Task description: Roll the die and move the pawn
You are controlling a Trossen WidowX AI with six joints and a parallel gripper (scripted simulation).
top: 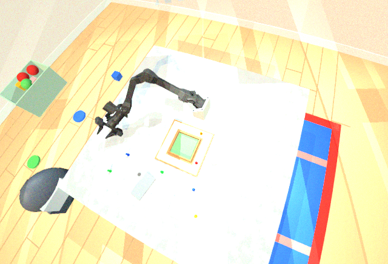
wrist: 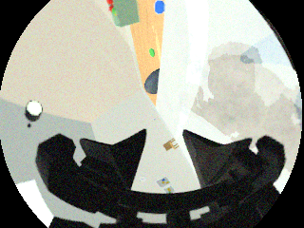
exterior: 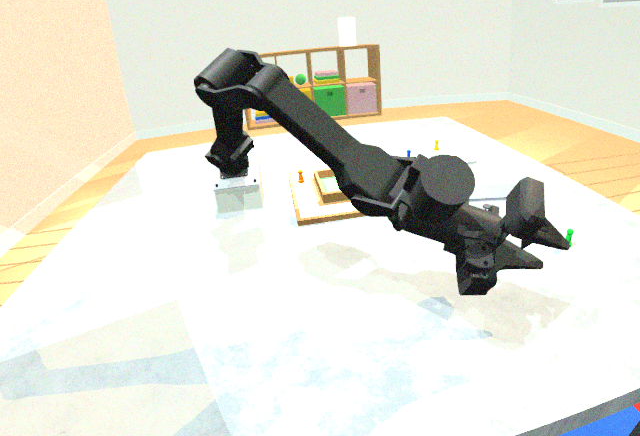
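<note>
My gripper tip is 160 mm past the white die, 700 mm to the right of it and 80 mm above it. Also, from my gripper tip: green-floored tray 180 mm behind, 500 mm to the left, 90 mm below; orange pawn 290 mm behind, 560 mm to the left, 70 mm below; red pawn 110 mm behind, 610 mm to the left, 70 mm below.
</note>
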